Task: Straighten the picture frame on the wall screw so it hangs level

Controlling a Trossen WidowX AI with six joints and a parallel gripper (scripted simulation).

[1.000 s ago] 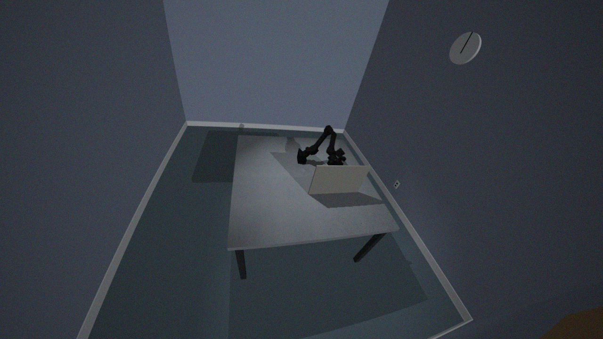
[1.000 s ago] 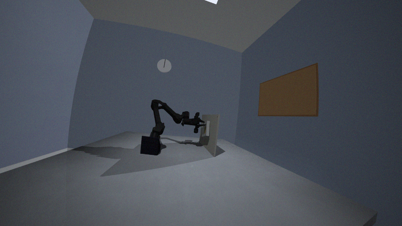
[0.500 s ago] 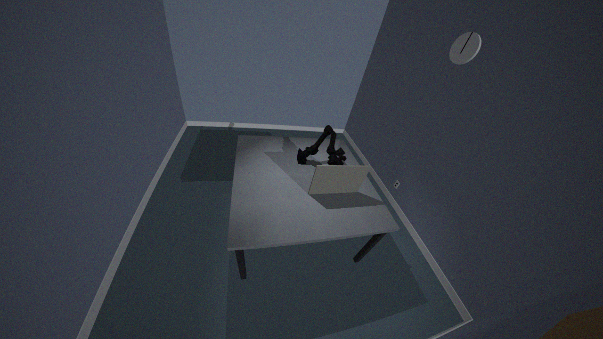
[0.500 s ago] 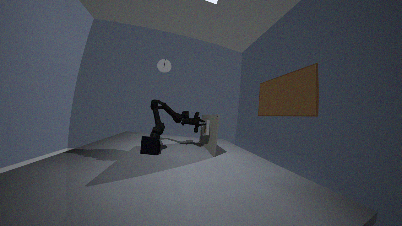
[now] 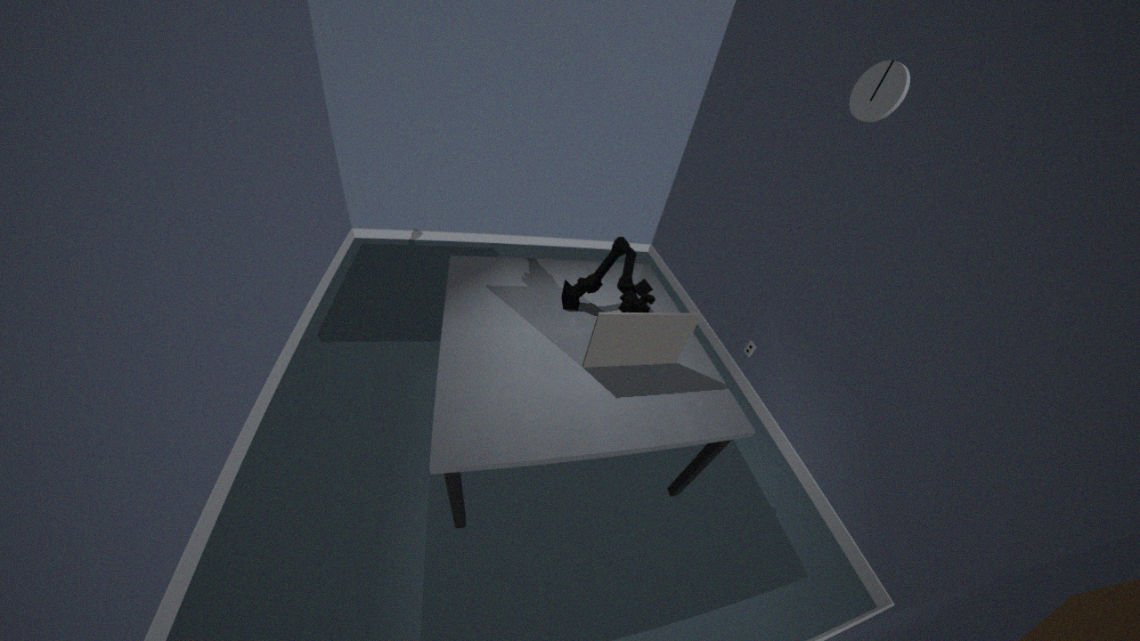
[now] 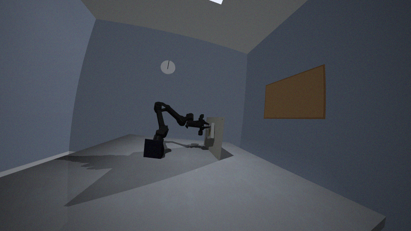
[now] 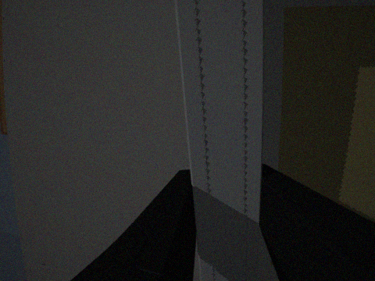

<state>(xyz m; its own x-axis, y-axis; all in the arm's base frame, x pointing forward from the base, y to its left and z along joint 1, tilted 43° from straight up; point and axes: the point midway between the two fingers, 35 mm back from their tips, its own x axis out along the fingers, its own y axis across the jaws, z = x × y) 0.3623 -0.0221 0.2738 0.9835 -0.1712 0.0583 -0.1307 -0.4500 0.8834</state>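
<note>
Right now the picture frame is 50 mm below my gripper tip and 10 mm to the right of it. Also, from my gripper tip: wall panel: 70 mm below, 20 mm ahead.
</note>
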